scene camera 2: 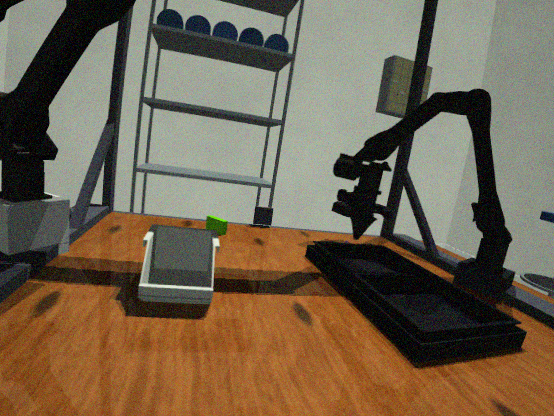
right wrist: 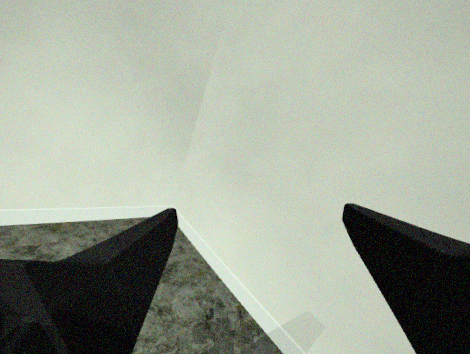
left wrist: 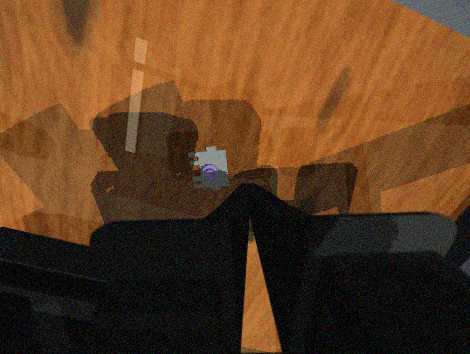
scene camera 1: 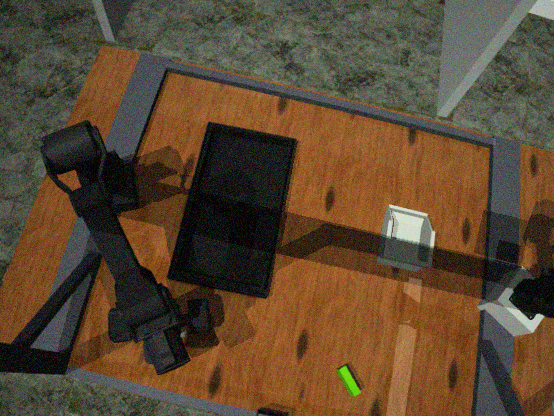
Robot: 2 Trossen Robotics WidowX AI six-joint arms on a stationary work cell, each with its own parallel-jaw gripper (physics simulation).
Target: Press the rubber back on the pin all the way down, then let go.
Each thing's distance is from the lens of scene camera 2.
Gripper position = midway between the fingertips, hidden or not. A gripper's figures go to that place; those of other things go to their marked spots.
my left gripper (scene camera 2: 355, 239): 0.88 m
black two-compartment tray (scene camera 2: 427, 317): 0.55 m
